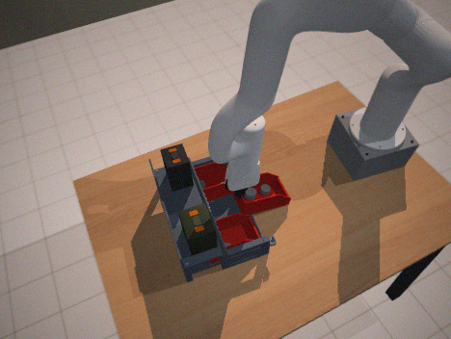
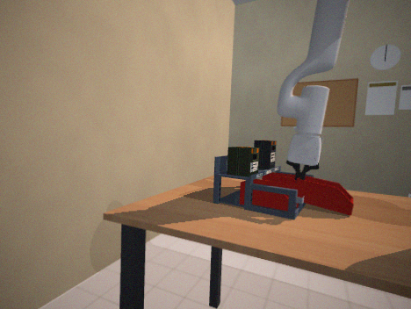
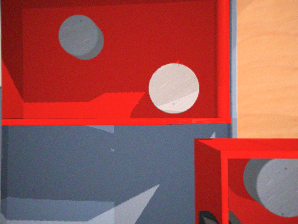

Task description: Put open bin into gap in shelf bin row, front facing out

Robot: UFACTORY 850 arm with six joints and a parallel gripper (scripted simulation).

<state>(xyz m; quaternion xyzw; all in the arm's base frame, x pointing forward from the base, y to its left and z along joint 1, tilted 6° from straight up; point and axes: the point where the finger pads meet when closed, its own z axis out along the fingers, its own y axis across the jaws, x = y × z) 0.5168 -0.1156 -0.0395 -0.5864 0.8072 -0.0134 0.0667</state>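
My hand is 10 cm short of the blue-grey shelf, 3 cm to the left of it and 3 cm above it. Round my hand: grey disc (9 cm to the right, 8 cm below).
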